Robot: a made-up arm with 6 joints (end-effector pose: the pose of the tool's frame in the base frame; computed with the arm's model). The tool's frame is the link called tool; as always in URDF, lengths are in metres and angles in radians.
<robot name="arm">
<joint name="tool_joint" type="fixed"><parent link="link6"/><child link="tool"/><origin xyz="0 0 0" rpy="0 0 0"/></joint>
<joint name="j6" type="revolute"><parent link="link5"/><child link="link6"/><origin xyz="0 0 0.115" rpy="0 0 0"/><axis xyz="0 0 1"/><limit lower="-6.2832" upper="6.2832"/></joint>
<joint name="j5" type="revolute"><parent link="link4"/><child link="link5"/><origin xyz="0 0 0" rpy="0 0 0"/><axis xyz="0 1 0"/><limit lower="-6.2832" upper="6.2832"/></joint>
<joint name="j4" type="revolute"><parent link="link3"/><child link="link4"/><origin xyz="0 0 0.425" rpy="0 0 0"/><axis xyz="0 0 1"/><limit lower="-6.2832" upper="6.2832"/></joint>
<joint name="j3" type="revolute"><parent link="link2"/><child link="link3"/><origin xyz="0 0 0.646" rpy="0 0 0"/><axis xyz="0 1 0"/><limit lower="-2.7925" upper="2.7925"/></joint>
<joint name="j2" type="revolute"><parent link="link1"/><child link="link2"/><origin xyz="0 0.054 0" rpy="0 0 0"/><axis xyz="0 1 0"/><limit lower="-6.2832" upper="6.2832"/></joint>
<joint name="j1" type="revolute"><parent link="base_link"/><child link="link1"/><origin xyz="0 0 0.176" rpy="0 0 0"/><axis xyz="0 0 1"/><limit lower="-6.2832" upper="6.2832"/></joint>
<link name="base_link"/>
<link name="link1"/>
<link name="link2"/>
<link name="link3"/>
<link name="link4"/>
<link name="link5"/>
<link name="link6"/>
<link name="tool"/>
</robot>
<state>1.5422 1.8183 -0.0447 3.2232 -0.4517 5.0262</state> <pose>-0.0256 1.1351 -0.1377 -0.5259 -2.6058 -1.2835</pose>
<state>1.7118 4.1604 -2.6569 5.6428 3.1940 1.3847</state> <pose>-0.0232 -0.2466 -0.1371 0.3429 1.9786 -1.8811</pose>
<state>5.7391 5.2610 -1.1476 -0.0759 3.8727 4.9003</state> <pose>-0.6435 0.4593 0.2583 -0.7615 1.7361 -1.3094</pose>
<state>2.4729 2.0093 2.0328 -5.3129 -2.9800 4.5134</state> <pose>-0.2965 0.1849 -0.3000 -0.6152 -0.7915 -0.3050</pose>
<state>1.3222 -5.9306 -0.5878 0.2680 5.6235 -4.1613</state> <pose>-0.0252 0.0443 1.2681 0.3812 1.0974 -2.3348</pose>
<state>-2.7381 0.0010 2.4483 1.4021 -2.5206 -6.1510</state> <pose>-0.2078 -0.0757 0.5740 -0.0700 1.0503 2.3247</pose>
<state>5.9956 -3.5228 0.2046 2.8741 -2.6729 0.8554</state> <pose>0.2489 -0.0316 -0.7498 0.6985 -0.3905 -2.1994</pose>
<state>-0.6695 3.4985 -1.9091 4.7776 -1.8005 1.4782</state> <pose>0.2387 0.0225 -0.4294 -0.8941 1.2798 0.8308</pose>
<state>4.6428 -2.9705 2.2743 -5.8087 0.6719 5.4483</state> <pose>0.1137 0.3844 -0.0246 -0.3431 0.1150 -2.0863</pose>
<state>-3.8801 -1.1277 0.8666 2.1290 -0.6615 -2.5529</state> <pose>0.5073 -0.4538 0.9609 -0.0098 0.6711 1.9908</pose>
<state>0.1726 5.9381 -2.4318 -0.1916 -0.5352 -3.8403</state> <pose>-0.3576 0.0038 0.2739 -2.6798 -1.5425 -0.2878</pose>
